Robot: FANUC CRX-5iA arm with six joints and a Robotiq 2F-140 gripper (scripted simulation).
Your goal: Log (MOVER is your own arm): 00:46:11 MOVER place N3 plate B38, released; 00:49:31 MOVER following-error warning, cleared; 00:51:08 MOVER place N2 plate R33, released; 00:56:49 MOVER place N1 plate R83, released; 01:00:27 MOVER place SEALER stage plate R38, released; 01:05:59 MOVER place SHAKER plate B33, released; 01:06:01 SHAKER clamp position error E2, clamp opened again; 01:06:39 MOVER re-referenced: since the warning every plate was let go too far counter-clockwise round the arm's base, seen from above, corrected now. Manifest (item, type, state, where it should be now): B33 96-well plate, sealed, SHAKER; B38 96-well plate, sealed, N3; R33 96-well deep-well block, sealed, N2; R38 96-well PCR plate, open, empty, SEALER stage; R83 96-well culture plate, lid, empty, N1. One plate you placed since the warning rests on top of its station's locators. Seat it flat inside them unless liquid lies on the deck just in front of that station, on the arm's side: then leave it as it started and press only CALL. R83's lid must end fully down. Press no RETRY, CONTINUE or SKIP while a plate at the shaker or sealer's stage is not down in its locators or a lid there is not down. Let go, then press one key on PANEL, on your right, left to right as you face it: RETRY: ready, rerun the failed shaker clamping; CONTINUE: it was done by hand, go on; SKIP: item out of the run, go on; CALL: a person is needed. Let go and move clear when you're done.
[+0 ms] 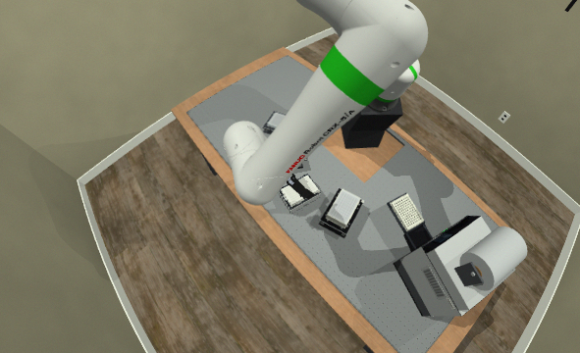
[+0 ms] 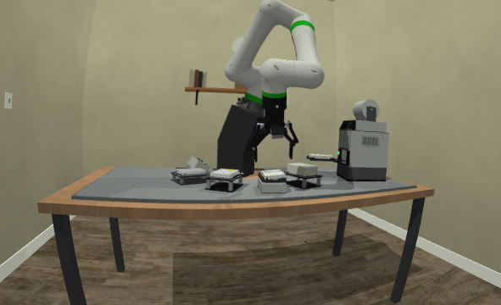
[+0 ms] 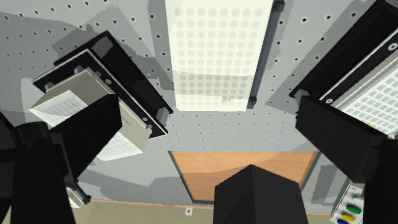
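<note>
Right now the grey shaker is 100 mm below my hand, 30 mm ahead of it and 10 mm to the left of it. Round my hand: white retry button: 370 mm behind, 190 mm to the right, 70 mm below; then flat plate: 290 mm to the right, 230 mm behind, 90 mm below; then PCR plate: 400 mm to the left, 160 mm behind, 20 mm below.
</note>
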